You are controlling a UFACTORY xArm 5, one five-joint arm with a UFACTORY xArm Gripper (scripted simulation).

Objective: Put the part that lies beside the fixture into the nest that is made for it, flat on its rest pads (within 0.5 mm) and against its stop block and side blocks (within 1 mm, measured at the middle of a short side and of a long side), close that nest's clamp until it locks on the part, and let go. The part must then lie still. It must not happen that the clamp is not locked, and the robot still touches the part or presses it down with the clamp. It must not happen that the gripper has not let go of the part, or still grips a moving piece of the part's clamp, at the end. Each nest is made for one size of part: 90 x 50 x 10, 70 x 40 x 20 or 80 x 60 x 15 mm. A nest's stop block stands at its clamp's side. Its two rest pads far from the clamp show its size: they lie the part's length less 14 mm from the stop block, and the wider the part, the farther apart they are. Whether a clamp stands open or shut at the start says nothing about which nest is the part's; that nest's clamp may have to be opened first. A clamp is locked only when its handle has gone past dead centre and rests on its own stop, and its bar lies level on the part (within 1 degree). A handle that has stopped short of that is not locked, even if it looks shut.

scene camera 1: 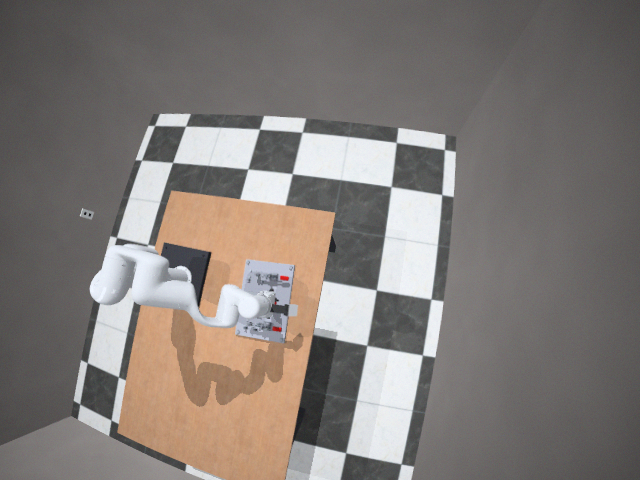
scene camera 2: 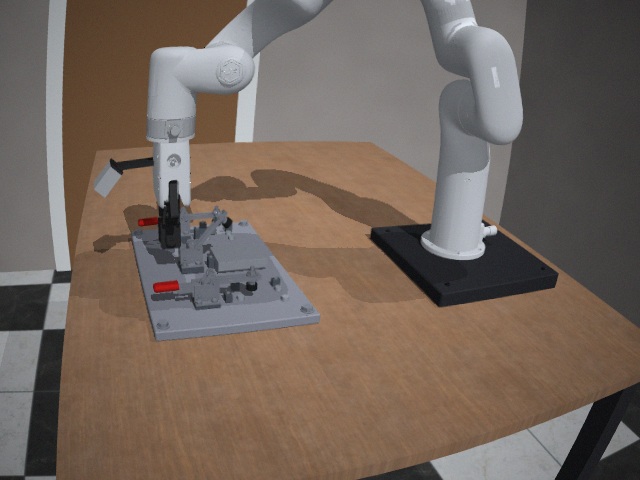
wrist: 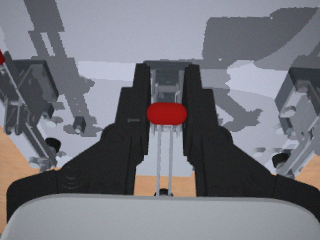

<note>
The pictures show: the gripper, a part and a grey fixture plate.
The gripper shows as well in the wrist view.
</note>
